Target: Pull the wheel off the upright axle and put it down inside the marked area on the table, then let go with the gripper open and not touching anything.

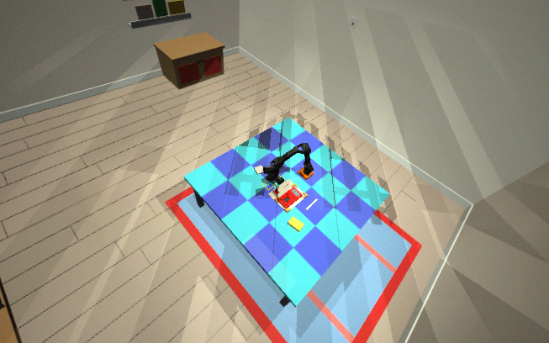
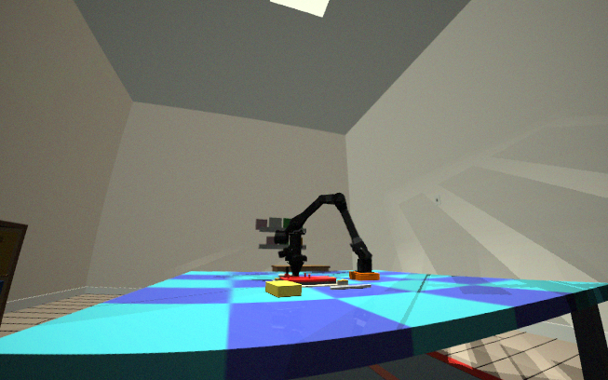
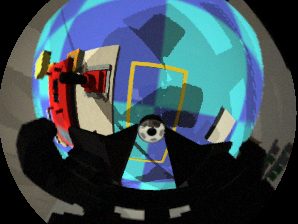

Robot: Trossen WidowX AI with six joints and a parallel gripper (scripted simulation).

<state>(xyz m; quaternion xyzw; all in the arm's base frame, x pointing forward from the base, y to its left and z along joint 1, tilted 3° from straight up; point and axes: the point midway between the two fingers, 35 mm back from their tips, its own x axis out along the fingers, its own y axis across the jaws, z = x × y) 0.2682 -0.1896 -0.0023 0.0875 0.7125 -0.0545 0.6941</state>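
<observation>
Right now the wheel is right at my gripper tip. The rest, counted from my gripper tip: pale square tile: 3 cm behind, 17 cm to the right; then thin white bar: 1 cm behind, 39 cm to the left; then yellow block: 23 cm ahead, 37 cm to the left, 1 cm above.
</observation>
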